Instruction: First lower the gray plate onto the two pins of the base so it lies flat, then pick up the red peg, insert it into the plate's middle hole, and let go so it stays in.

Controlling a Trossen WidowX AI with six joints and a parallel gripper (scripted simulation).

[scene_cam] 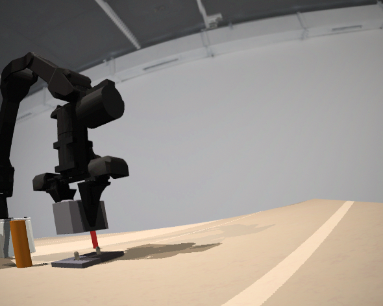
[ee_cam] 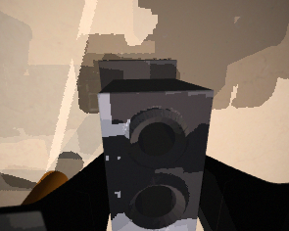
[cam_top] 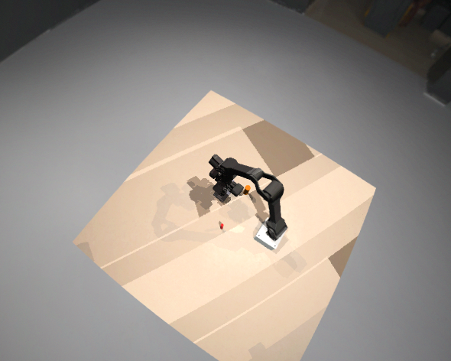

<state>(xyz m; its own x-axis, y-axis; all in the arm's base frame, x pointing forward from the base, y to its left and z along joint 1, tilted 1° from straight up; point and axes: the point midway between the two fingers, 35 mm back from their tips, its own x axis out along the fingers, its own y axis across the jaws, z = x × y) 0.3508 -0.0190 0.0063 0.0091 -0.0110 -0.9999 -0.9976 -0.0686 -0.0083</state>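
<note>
My gripper tip is now 17 cm to the right of the red peg, 13 cm past it and 2 cm above it. The rest, counted from my gripper tip: orange cylinder (9 cm behind, 8 cm to the right, 2 cm below); gray plate (3 cm above).
</note>
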